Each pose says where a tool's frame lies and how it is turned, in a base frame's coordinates. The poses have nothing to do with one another.
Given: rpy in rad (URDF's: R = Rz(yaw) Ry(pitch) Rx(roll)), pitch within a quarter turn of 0, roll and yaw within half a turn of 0; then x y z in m.
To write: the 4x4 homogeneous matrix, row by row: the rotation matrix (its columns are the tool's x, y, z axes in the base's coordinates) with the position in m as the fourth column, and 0 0 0 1 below. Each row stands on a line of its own. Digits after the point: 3 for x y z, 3 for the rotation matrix.
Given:
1: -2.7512, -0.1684, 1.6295, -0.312, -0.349, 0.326
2: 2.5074, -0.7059, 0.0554, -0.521, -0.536, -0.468
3: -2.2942, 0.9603, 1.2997, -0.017, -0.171, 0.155
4: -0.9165, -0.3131, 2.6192, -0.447, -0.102, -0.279
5: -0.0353, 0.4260, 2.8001, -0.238, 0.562, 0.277
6: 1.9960, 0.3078, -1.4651, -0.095, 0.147, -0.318
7: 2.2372, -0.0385, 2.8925, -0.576, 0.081, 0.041
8: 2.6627, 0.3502, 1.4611, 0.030, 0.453, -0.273
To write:
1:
-0.058, 0.919, -0.389, -0.312
0.984, 0.118, 0.132, -0.349
0.168, -0.375, -0.912, 0.326
0, 0, 0, 1

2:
0.760, -0.339, 0.555, -0.521
0.042, -0.826, -0.563, -0.536
0.649, 0.451, -0.613, -0.468
0, 0, 0, 1

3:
0.154, 0.473, -0.867, -0.017
0.552, -0.769, -0.322, -0.171
-0.819, -0.430, -0.379, 0.155
0, 0, 0, 1

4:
-0.824, -0.515, -0.233, -0.447
0.475, -0.405, -0.781, -0.102
0.308, -0.755, 0.579, -0.279
0, 0, 0, 1

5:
-0.858, -0.321, -0.401, -0.238
0.305, -0.947, 0.105, 0.562
-0.413, -0.032, 0.910, 0.277
0, 0, 0, 1

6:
0.101, -0.381, -0.919, -0.095
-0.948, -0.318, 0.028, 0.147
-0.303, 0.868, -0.393, -0.318
0, 0, 0, 1

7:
-0.968, 0.182, 0.171, -0.576
0.246, 0.592, 0.768, 0.081
0.038, 0.785, -0.618, 0.041
0, 0, 0, 1

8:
0.103, 0.899, 0.425, 0.030
0.934, 0.060, -0.353, 0.453
-0.343, 0.433, -0.834, -0.273
0, 0, 0, 1

